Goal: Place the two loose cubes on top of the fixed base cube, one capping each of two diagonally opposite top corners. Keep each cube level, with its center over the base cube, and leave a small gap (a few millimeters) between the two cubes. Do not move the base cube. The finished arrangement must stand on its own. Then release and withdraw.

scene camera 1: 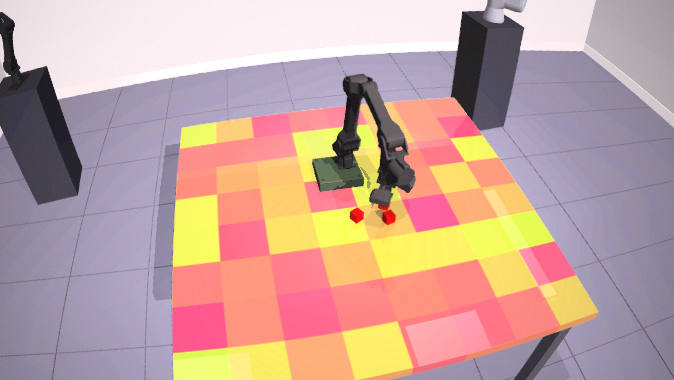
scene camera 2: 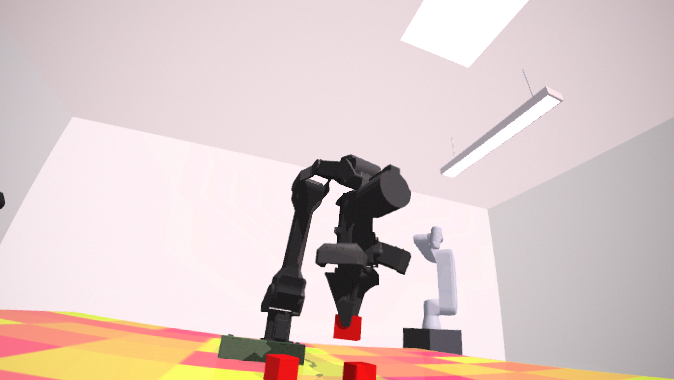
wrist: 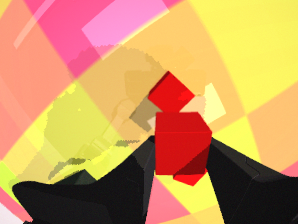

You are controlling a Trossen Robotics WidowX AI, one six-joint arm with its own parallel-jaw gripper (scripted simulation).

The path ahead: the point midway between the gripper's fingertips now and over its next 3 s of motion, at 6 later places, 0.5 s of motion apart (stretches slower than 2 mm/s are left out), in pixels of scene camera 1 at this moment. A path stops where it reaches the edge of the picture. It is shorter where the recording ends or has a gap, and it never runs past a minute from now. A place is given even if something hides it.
The gripper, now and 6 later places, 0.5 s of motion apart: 384, 202; 385, 205; 384, 208; 384, 207; 384, 203; 380, 201; 368, 196
